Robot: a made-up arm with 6 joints.
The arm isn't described. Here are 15 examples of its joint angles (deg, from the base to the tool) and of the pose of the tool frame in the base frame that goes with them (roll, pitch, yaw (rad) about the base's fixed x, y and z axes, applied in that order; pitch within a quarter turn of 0, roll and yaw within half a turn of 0; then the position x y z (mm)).
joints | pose
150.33 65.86 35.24 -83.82 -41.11 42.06 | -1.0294 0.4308 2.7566 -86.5 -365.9 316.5
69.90 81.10 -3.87 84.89 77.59 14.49 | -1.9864 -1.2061 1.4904 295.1 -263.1 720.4
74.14 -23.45 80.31 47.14 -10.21 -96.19 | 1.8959 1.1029 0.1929 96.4 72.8 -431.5
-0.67 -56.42 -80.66 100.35 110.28 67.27 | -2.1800 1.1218 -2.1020 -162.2 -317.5 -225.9
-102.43 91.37 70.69 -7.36 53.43 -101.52 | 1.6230 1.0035 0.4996 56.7 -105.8 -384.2
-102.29 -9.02 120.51 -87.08 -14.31 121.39 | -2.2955 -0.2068 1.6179 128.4 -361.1 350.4
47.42 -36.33 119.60 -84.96 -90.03 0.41 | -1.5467 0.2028 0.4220 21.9 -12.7 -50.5
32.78 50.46 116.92 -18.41 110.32 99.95 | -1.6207 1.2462 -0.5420 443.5 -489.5 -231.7
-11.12 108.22 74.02 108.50 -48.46 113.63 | 2.6849 -0.0649 -2.2525 345.0 -403.9 98.4
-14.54 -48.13 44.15 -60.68 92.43 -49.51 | -0.7204 0.0962 -2.0913 -576.4 -389.5 418.4
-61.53 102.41 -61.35 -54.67 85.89 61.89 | 2.9399 -0.2036 0.1925 520.2 385.4 308.3
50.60 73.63 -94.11 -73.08 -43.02 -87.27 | 0.6543 -0.4950 -2.2421 42.2 -418.6 654.4
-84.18 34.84 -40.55 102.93 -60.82 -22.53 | -3.0207 0.1042 2.4727 -353.6 10.6 14.6
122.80 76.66 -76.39 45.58 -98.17 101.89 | -2.7141 0.8486 0.1049 91.0 -177.9 303.2
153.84 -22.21 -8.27 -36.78 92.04 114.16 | 2.7903 -1.0862 -1.6467 612.9 -431.3 579.9
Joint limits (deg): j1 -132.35..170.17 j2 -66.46..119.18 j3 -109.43..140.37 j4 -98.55..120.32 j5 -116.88..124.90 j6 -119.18..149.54
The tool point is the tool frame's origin. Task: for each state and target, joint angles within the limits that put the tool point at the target. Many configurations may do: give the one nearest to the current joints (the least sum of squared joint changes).
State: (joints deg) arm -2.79 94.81 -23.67 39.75 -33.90 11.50
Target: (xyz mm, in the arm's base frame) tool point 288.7 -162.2 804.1
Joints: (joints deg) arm 22.63 93.15 -69.98 25.18 -19.62 7.91
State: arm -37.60 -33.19 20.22 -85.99 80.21 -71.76
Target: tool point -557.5 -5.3 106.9
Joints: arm -18.92 -14.85 13.32 -80.96 72.44 -64.53
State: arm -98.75 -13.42 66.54 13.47 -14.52 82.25
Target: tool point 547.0 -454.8 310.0
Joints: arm -128.39 -4.50 104.43 34.94 -13.31 100.50
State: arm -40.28 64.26 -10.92 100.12 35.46 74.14
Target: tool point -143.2 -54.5 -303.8
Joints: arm -35.29 39.41 28.54 105.35 39.62 84.01
